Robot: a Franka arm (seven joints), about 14 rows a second.
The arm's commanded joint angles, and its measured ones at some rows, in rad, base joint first. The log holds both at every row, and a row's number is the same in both.
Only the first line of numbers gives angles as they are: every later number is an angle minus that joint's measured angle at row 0.
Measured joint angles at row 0:
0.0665, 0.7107, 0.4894, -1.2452, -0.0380, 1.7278, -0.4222
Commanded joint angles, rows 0 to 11:
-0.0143, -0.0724, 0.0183, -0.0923, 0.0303, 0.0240, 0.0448
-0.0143, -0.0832, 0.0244, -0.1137, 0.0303, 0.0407, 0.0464
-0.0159, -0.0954, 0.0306, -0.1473, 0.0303, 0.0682, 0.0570
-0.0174, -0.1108, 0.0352, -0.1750, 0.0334, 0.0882, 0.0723
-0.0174, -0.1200, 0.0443, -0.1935, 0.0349, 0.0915, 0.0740
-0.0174, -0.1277, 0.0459, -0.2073, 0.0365, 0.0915, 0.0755
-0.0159, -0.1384, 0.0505, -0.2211, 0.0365, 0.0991, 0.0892
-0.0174, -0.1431, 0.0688, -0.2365, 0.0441, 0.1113, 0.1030
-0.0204, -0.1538, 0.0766, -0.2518, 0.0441, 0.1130, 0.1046
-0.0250, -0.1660, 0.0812, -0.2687, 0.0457, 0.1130, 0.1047
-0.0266, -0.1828, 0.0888, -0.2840, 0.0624, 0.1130, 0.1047
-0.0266, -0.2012, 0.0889, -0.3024, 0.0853, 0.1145, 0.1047
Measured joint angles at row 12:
-0.0076, -0.1304, 0.0724, -0.2208, 0.0359, 0.0886, 0.0847
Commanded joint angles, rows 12 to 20:
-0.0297, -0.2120, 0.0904, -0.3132, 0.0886, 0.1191, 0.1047
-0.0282, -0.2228, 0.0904, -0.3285, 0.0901, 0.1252, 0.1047
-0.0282, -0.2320, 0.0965, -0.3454, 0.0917, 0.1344, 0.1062
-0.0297, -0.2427, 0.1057, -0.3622, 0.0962, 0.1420, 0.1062
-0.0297, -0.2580, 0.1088, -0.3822, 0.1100, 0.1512, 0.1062
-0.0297, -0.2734, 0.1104, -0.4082, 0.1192, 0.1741, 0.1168
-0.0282, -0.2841, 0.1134, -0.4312, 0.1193, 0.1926, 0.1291
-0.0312, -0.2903, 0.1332, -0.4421, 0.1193, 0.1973, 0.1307
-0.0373, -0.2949, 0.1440, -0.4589, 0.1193, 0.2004, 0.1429
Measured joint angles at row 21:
-0.0159, -0.2463, 0.1093, -0.3780, 0.0957, 0.1639, 0.1069
